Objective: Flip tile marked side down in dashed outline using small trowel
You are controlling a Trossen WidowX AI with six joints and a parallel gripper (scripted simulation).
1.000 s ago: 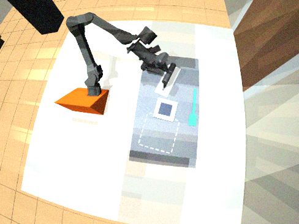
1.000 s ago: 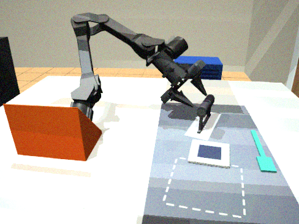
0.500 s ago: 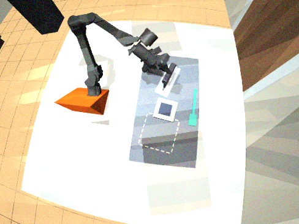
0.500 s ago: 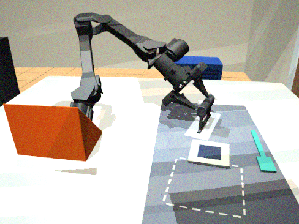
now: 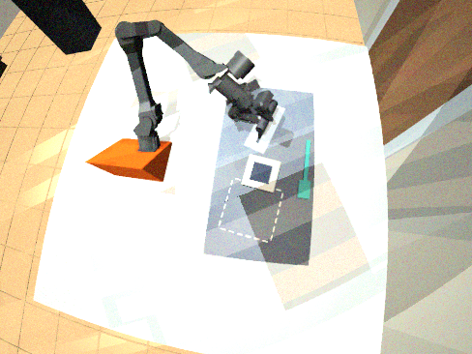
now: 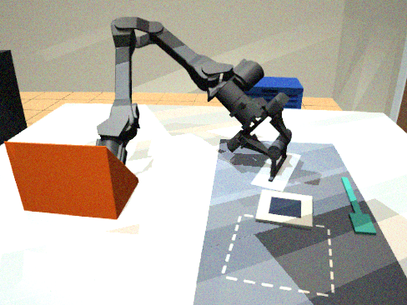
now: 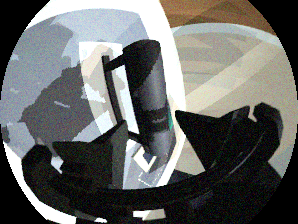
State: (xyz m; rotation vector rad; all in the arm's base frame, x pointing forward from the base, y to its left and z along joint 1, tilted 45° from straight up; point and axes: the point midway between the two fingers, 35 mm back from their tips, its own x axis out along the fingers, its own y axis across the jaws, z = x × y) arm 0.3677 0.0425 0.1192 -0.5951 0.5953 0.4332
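Right now my gripper tip is 10 mm past the small trowel and 30 mm above it. Also, from my gripper tip: tile: 10 mm behind, 160 mm to the right, 60 mm below; then teal flat tool: 140 mm ahead, 160 mm to the right, 60 mm below; then grey mat: 130 mm to the right, 80 mm below.
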